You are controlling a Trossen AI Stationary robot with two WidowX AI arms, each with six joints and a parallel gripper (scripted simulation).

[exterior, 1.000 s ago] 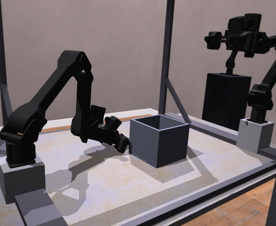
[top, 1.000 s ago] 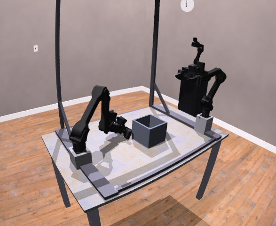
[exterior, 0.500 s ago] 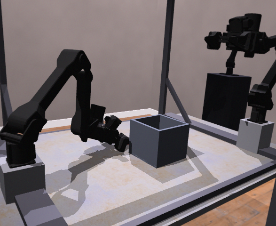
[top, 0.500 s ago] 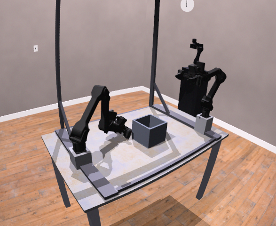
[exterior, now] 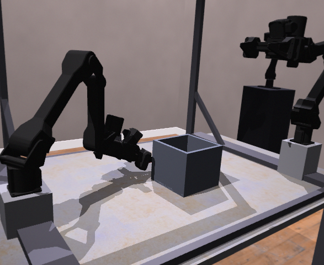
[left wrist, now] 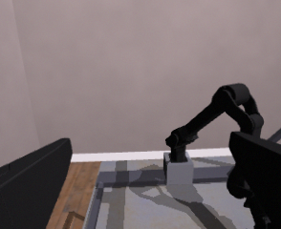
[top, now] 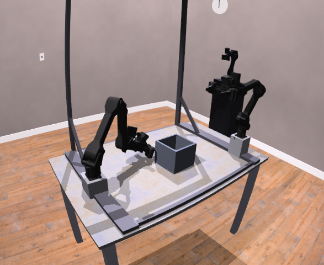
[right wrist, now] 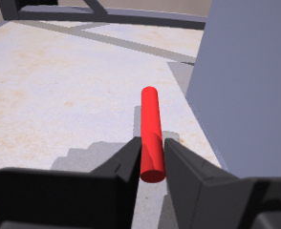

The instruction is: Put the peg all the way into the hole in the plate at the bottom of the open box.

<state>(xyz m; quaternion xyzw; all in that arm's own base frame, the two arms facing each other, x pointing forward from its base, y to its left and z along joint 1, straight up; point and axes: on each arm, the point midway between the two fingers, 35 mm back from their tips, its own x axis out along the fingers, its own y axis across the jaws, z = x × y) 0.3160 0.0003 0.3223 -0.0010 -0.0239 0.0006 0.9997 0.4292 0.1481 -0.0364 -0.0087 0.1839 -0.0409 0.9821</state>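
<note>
My right gripper is now 50 mm to the right of the red peg and 20 mm above it. Round my right hand: plate (130 mm ahead, 90 mm to the left, 10 mm below).
</note>
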